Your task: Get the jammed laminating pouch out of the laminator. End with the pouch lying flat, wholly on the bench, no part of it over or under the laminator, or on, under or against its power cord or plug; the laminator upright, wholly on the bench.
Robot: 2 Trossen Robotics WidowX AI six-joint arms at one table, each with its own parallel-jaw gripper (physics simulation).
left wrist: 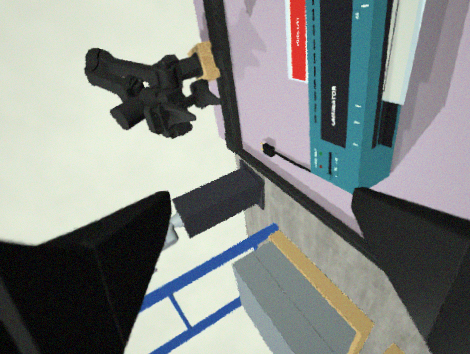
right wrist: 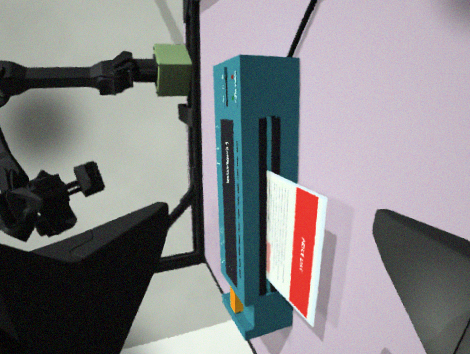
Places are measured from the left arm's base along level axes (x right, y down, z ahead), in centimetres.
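Pixels of known places: left gripper, fingertip midpoint: (left wrist: 261, 199) (right wrist: 68, 192); right gripper, fingertip midpoint: (left wrist: 208, 109) (right wrist: 271, 217); left arm's base, origin of the base link: (right wrist: 155, 70); right arm's base, origin of the base link: (left wrist: 197, 65).
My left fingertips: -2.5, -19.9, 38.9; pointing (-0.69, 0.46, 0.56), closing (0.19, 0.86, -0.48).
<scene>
Ahead of a thing's pixels: the offset from my left fingertips to its top centre, as dx, dy, dz. "*": to the spot under its first point. Level surfaces: height alone.
The teal laminator (left wrist: 371, 95) (right wrist: 270, 85) stands upright on the lilac bench @(dy +30.2) (left wrist: 265, 105) (right wrist: 380, 125). The pouch @(* -16.3, +26.4, +21.8) (left wrist: 298, 45) (right wrist: 306, 245) sticks out of its slot with the red-banded end; a pale end shows on the opposite side in the left wrist view. An orange lever @(+1.8, +22.2, +22.2) (right wrist: 236, 301) sits at one end of the laminator. The black cord (left wrist: 292, 162) (right wrist: 303, 26) runs from the other end to a plug @(-47.7, +28.7, +18.0) (left wrist: 268, 149). My left gripper (left wrist: 261, 199) is open and empty, away from the laminator's plug end. My right gripper (right wrist: 271, 217) is open, with laminator and pouch seen beyond its fingers, not touched.
A black frame rail (left wrist: 220, 65) (right wrist: 196, 150) runs along the bench edge. Beyond it are black arm parts (left wrist: 167, 95) (right wrist: 45, 200), a tan block (left wrist: 207, 61) and a green block (right wrist: 173, 70). A dark box (left wrist: 220, 202), a blue rail (left wrist: 215, 262) and grey boxes (left wrist: 295, 295) are below the bench corner.
</scene>
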